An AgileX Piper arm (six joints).
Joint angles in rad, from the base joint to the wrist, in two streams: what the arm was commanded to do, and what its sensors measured. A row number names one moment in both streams.
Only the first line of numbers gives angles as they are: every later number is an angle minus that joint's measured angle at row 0.
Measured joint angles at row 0:
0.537, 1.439, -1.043, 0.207, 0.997, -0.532
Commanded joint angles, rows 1 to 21:
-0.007, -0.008, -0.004, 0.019, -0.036, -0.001
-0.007, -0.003, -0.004, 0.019, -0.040, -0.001
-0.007, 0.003, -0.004, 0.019, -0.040, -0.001
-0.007, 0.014, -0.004, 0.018, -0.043, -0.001
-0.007, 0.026, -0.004, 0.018, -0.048, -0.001
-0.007, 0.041, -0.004, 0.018, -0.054, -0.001
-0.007, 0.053, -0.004, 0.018, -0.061, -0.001
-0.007, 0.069, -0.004, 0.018, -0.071, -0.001
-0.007, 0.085, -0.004, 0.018, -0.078, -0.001
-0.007, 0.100, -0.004, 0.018, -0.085, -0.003
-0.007, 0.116, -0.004, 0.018, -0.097, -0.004
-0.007, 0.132, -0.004, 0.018, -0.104, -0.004
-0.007, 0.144, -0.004, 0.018, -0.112, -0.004
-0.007, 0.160, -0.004, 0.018, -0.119, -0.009
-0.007, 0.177, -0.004, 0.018, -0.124, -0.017
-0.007, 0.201, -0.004, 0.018, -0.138, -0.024
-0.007, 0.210, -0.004, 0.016, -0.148, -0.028
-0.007, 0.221, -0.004, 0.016, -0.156, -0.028
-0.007, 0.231, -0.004, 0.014, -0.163, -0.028
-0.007, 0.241, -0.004, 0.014, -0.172, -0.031
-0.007, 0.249, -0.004, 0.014, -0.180, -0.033
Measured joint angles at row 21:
0.000, 0.220, 0.000, 0.012, -0.146, -0.016
